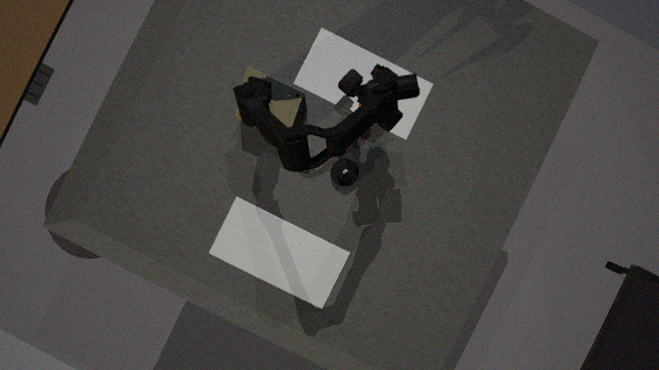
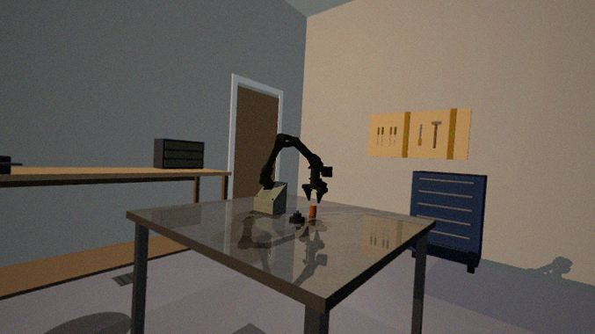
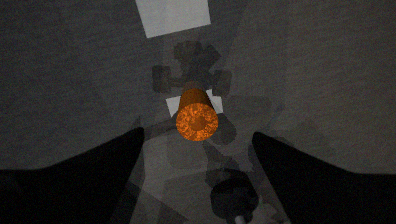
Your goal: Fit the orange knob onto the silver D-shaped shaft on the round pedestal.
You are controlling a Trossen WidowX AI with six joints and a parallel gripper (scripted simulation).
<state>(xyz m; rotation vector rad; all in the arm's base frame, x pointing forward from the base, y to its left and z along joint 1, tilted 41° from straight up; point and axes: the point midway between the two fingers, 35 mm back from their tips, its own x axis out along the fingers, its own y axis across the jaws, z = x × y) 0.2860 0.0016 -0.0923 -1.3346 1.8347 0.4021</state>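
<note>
Now: the orange knob 40 mm below my gripper tip. Also, from my gripper tip: dark round pedestal 200 mm to the right, 50 mm below.
</note>
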